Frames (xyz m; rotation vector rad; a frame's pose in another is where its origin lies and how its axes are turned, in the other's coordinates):
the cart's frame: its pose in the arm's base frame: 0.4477 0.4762 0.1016 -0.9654 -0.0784 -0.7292
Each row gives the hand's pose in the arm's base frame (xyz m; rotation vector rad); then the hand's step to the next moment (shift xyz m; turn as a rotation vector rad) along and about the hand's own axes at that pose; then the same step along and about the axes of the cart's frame.
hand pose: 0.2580 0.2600 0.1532 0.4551 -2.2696 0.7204
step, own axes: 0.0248 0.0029 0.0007 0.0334 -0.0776 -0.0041
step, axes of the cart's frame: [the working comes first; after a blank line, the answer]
step, axes of the arm's base frame: -0.0190 -0.0010 0.0162 0.0181 -0.0621 0.0546

-0.0079 -0.0233 0.0040 0.0669 -0.0504 -0.0114
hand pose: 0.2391 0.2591 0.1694 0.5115 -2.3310 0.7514
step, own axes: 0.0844 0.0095 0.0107 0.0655 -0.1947 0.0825
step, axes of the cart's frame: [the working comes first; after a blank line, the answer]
step, axes of the arm's base frame: -0.0711 -0.0133 0.0458 0.0174 -0.2108 0.0653

-0.0301 -0.0801 -0.0012 0.1492 -0.1112 -0.1199
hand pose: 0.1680 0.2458 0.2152 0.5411 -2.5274 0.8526
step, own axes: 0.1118 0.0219 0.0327 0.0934 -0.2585 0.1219
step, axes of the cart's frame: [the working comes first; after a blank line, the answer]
step, axes of the arm's base frame: -0.1126 -0.0299 0.0215 0.0145 -0.2892 0.0810

-0.0620 -0.0933 -0.0387 0.1943 -0.1519 -0.1719
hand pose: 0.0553 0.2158 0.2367 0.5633 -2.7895 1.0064
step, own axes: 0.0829 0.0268 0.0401 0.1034 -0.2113 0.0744
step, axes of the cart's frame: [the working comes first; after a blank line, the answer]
step, axes of the arm's base frame: -0.0864 -0.0316 -0.0271 -0.0134 -0.2285 0.0921

-0.0592 -0.0432 -0.0619 0.1450 -0.1551 -0.1256
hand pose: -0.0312 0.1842 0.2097 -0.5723 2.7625 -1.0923
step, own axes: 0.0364 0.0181 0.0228 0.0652 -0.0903 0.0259
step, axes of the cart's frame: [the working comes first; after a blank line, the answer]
step, axes of the arm's base frame: -0.0335 -0.0164 -0.0279 -0.0265 -0.1020 0.0443

-0.0272 -0.0057 -0.0374 0.0503 -0.0838 -0.0594
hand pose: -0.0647 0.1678 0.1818 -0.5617 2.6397 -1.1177
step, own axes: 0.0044 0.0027 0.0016 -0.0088 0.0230 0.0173
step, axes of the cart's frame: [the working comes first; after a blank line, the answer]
step, axes of the arm's base frame: -0.0041 -0.0012 -0.0033 0.0079 0.0073 -0.0281

-0.0037 -0.0005 -0.0039 -0.0083 0.0276 -0.0088
